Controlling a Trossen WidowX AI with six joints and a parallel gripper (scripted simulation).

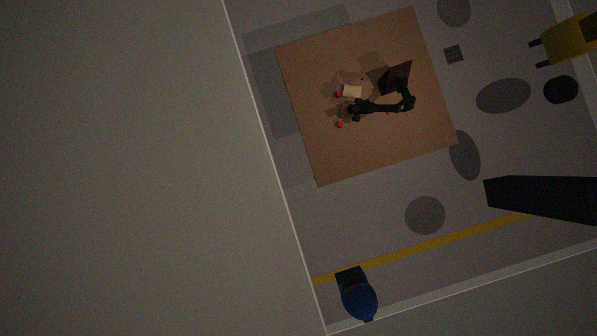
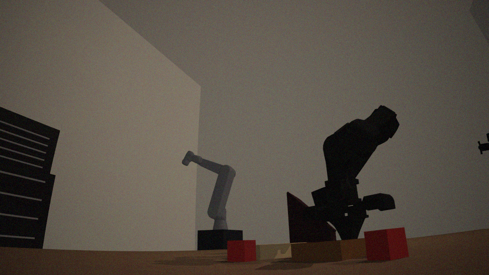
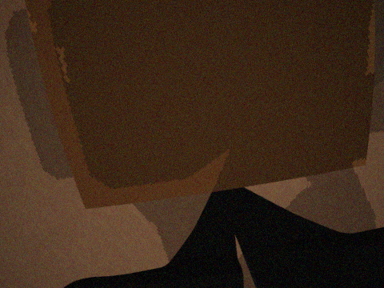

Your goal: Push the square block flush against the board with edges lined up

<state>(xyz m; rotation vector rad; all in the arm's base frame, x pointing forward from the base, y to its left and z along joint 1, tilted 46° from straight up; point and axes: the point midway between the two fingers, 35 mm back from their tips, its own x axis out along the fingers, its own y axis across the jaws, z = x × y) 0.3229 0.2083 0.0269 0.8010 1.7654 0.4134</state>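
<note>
Now: gripper tip 10 mm past the cream board, 190 mm to the left of it and 10 mm below it. The rest, counted from my gripper tip: orange-brown square block 60 mm ahead, 20 mm to the right, 10 mm above.
</note>
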